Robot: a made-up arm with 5 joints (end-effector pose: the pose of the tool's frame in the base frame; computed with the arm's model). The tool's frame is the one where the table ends.
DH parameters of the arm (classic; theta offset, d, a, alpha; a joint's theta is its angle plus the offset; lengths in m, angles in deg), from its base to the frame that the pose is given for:
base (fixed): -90 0.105 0 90
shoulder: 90 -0.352 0.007 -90
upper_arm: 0 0.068 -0.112 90
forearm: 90 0.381 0.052 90
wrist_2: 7.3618 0 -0.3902 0
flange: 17.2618 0 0.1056 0
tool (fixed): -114.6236 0.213 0 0
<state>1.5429 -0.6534 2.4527 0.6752 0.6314</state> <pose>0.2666 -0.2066 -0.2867 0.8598 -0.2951 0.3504 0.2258</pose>
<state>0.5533 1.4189 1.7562 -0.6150 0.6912</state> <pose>0.3043 0.5940 0.4686 -0.6730 0.5631 0.3800 0.2924</pose>
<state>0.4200 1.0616 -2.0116 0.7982 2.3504</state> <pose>-0.0565 -0.0843 -0.0690 0.1738 -0.6167 0.6051 0.4725</pose>
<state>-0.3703 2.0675 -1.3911 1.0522 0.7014</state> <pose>0.2019 -0.2340 0.2389 0.8287 0.1762 -0.0181 0.5310</pose>
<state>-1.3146 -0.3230 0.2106 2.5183 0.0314</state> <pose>0.1390 0.1267 0.4825 0.0397 -0.5290 0.7715 0.3513</pose>
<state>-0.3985 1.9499 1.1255 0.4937 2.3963</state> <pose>0.6925 0.0869 0.1596 -0.5690 -0.2731 -0.5921 0.5011</pose>
